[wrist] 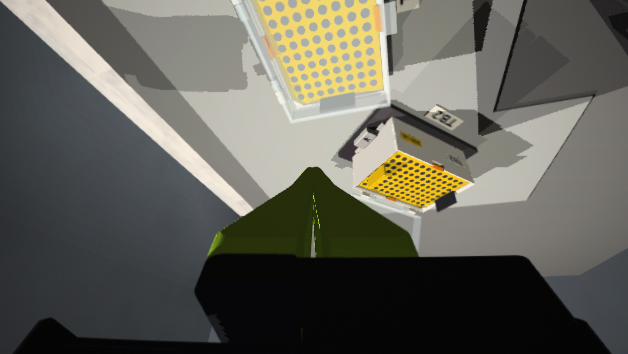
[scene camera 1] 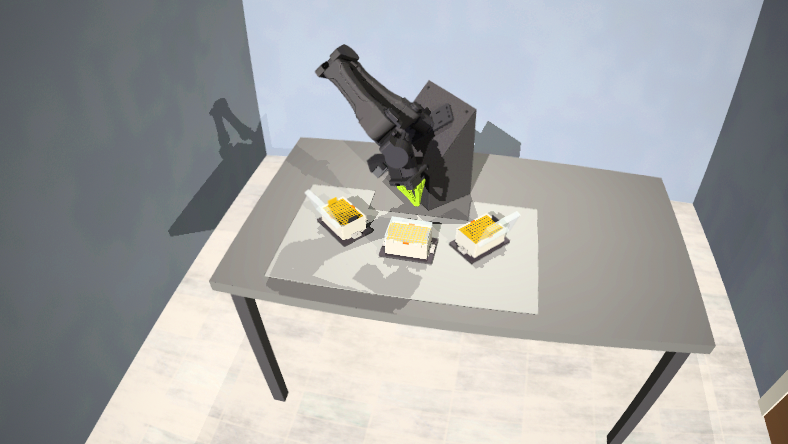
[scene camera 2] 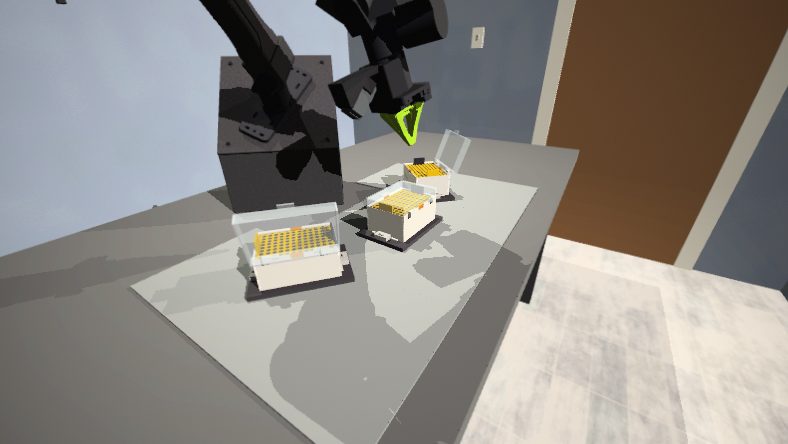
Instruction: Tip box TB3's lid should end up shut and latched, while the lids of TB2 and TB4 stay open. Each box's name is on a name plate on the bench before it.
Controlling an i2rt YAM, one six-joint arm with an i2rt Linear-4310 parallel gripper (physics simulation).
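Seen in the pictures: gripper, fingertip midpoint: (wrist: pixel 313 177) (scene camera 1: pixel 417 205) (scene camera 2: pixel 412 144); arm's base at its link origin: (scene camera 1: pixel 427 126) (scene camera 2: pixel 277 103).
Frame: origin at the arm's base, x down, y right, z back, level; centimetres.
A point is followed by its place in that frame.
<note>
The middle box, TB3 by its place in the row (scene camera 1: pixel 408 249) {z -35.5, x 19.0, y 12.0 cm} (scene camera 2: pixel 386 221) {z -29.5, x 18.5, y 16.9 cm} (wrist: pixel 330 60) {z -31.3, x 14.8, y 9.9 cm}, has its clear lid lying down over the yellow tip rack; I cannot tell whether it is latched. TB2 (scene camera 1: pixel 485 246) {z -40.6, x 16.0, y -8.8 cm} (scene camera 2: pixel 432 185) (wrist: pixel 376 156) {z -34.8, x 18.1, y -4.4 cm}, named by its plate (wrist: pixel 444 117) {z -26.8, x 22.4, y -7.0 cm} in the wrist view, stands right in scene camera 1 with its lid open. The third box, TB4 by its place (scene camera 1: pixel 342 227) {z -25.5, x 16.9, y 29.9 cm} (scene camera 2: pixel 297 273) {z -20.2, x 19.9, y 33.4 cm}, stands left in scene camera 1, lid open. My green-fingered gripper (scene camera 1: pixel 417 204) {z -32.6, x 5.9, y 9.1 cm} (scene camera 2: pixel 411 143) {z -32.6, x 5.9, y 9.1 cm} (wrist: pixel 313 177) {z -32.6, x 5.9, y 9.1 cm} is shut and empty, raised above the boxes and apart from them.
The boxes stand on dark base plates on a pale mat (scene camera 1: pixel 496 289) {z -51.7, x 22.6, y -10.0 cm} (scene camera 2: pixel 341 397) {z -32.8, x 22.6, y 48.1 cm} on the grey table (scene camera 1: pixel 606 264) {z -48.7, x 22.8, y -47.4 cm} (scene camera 2: pixel 66 341) {z 3.7, x 22.9, y 49.2 cm}. The arm's dark pedestal (scene camera 1: pixel 460 159) {z -10.1, x 7.1, y -8.8 cm} (scene camera 2: pixel 281 176) {z -2.5, x 14.8, y 7.3 cm} stands behind the row. The open clear lids (scene camera 1: pixel 507 221) {z -40.1, x 8.4, y -14.9 cm} (scene camera 2: pixel 453 151) {z -39.4, x 12.4, y -13.2 cm} rise at the outer boxes.
</note>
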